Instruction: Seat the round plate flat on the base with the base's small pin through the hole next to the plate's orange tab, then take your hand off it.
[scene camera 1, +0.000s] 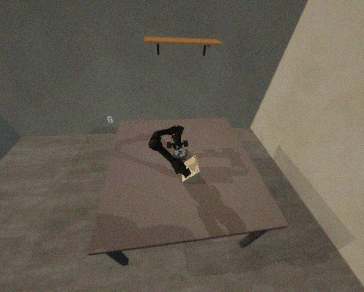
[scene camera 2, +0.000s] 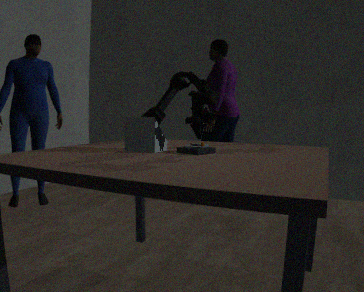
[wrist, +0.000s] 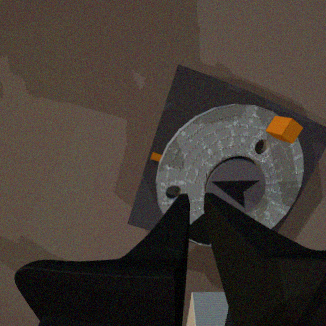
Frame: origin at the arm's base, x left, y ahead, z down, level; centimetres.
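Seen in the pictures: gripper, fingertip midpoint: (scene camera 1: 177, 150) (scene camera 2: 199, 139) (wrist: 195, 200); arm's base at its link origin: (scene camera 1: 187, 173) (scene camera 2: 142, 133).
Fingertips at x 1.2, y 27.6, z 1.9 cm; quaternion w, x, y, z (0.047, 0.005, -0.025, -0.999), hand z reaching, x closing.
Note:
Pixels of each thing's middle, then the offset from my fingertips to it. "spot": a spot on its surface instead. Level surfaces: height alone.
- dark square base at the middle of its body: (wrist: 227, 178) (scene camera 2: 196, 148) dx -2.9, dy -0.6, dz +4.0 cm
- second hole at a spot on its surface: (wrist: 173, 194) spot: dx +1.2, dy -0.9, dz +2.7 cm
- small orange mark at a spot on its surface: (wrist: 156, 157) spot: dx +2.1, dy +1.7, dz +3.5 cm
- table at its surface level: dz +6.0 cm
The round grey plate (scene camera 1: 181, 153) (wrist: 197, 132) lies over the dark square base (scene camera 2: 196, 150) (wrist: 175, 97). Its orange tab (wrist: 284, 129) is at the upper right in the wrist view, with one hole (wrist: 260, 146) beside it. A second hole (wrist: 173, 192) is at the plate's lower left. No pin can be made out in either hole, and I cannot tell if the plate is fully flat. A small orange mark (wrist: 156, 157) shows at the base's left edge. My gripper (wrist: 195, 200) is over the plate's lower left part, empty, its fingertips a narrow gap apart.
A pale block (scene camera 1: 192, 168) (scene camera 2: 140, 135) (wrist: 209, 307) stands close to the base, by the arm's lower end. The table (scene camera 1: 150, 215) (scene camera 2: 250, 172) carries them. Two people, in blue (scene camera 2: 30, 95) and purple (scene camera 2: 227, 90), stand behind it. An orange shelf (scene camera 1: 182, 41) is on the wall.

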